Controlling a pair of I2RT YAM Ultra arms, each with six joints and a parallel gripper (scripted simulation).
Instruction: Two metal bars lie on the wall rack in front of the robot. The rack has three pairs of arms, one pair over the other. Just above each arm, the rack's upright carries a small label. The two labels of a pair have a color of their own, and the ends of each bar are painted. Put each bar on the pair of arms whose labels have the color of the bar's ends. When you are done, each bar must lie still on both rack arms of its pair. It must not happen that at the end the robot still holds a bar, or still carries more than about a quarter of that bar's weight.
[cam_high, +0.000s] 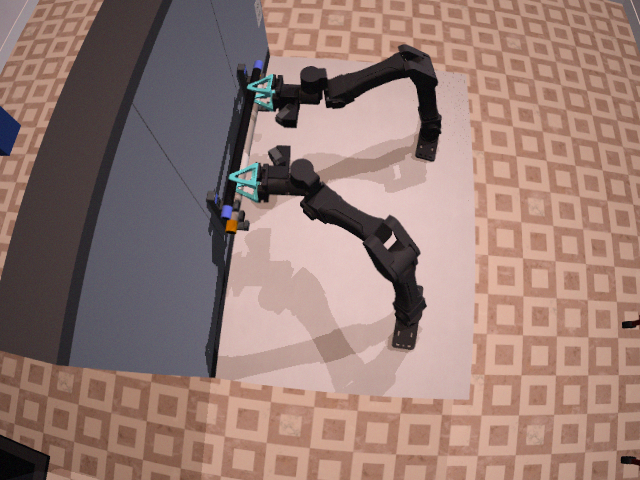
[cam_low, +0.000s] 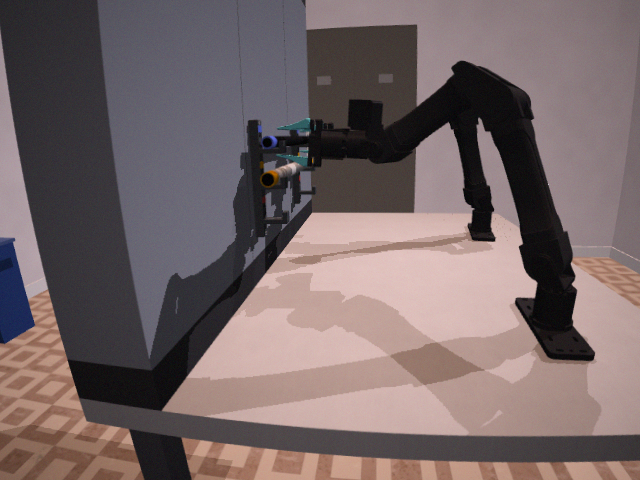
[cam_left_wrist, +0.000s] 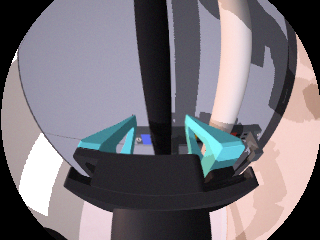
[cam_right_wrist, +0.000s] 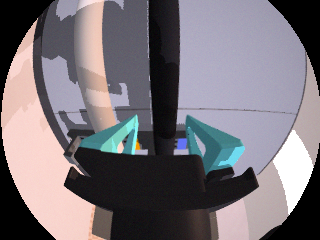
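My right hand is 10 mm past the dark metal bar and 140 mm to the right of it. Also, from my right hand: pale metal bar 10 mm behind, 150 mm to the left, 70 mm below; then tall grey wall panel 90 mm ahead, 200 mm to the left, 120 mm above.
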